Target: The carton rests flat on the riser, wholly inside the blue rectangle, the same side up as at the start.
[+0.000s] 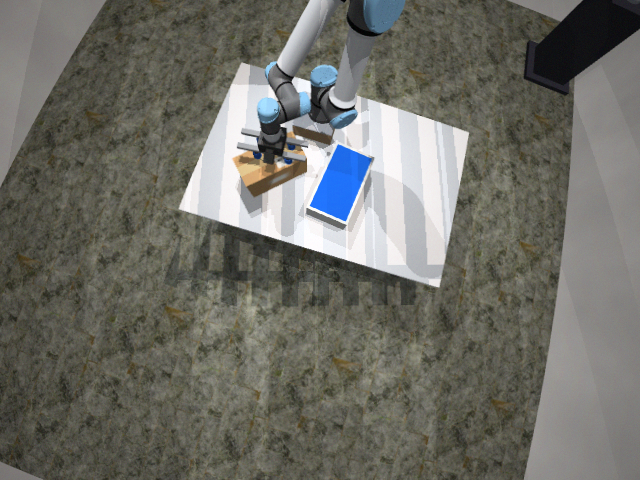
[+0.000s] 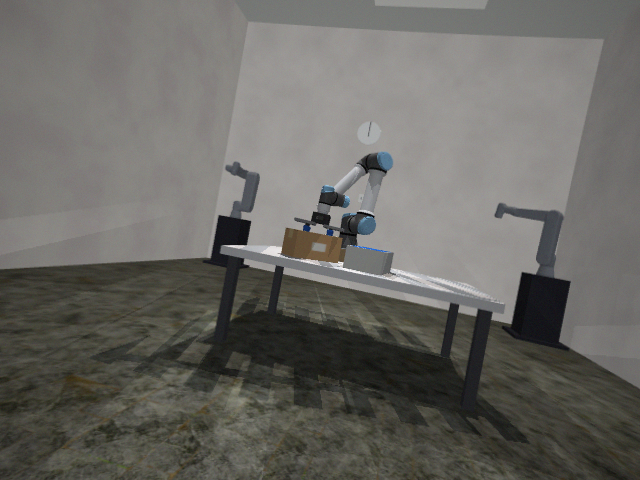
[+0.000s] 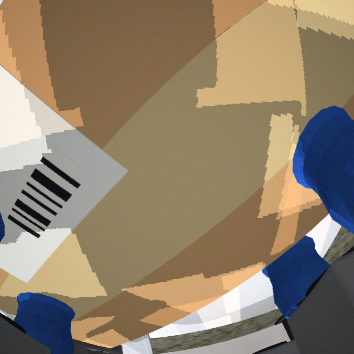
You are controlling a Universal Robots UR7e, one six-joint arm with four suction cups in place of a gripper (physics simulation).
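Where they show: hand, tool point: (image 3: pixel 158 245); arm's base, link origin: (image 1: pixel 322 110) (image 3: pixel 78 345).
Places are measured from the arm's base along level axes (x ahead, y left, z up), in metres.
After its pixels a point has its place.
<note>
A brown carton (image 1: pixel 269 180) @(x 0.443, y -0.126, z 0.014 m) (image 2: pixel 310 245) @(x 0.450, y -0.133, z -0.012 m) (image 3: pixel 175 158) @(x 0.361, y -0.141, z 0.062 m) with a white barcode label (image 3: pixel 38 189) @(x 0.354, y -0.099, z 0.062 m) lies flat on the white table (image 1: pixel 413 180) @(x 0.169, y 0.564, z -0.088 m) (image 2: pixel 413 287) @(x 0.680, y 0.438, z -0.100 m), left of the riser. The grey riser (image 1: pixel 325 216) @(x 0.530, y 0.171, z 0.019 m) (image 2: pixel 367 259) @(x 0.533, y 0.197, z -0.022 m) has a blue rectangle (image 1: pixel 341 180) @(x 0.347, y 0.193, z 0.032 m) on top, with nothing on it. My suction gripper (image 1: pixel 270 152) @(x 0.320, y -0.136, z 0.057 m) (image 2: pixel 316 224) @(x 0.320, y -0.136, z 0.057 m) sits on the carton's top face. Its blue cups (image 3: pixel 326 161) press on the cardboard. The carton rests on the table.
A small brown block (image 1: pixel 312 132) @(x 0.122, y -0.016, z -0.022 m) lies by the arm's base behind the riser. Two other grey arms stand on black pedestals (image 2: pixel 540 307) (image 2: pixel 230 232) by the back wall. One pedestal (image 1: pixel 569 41) shows at the top right.
</note>
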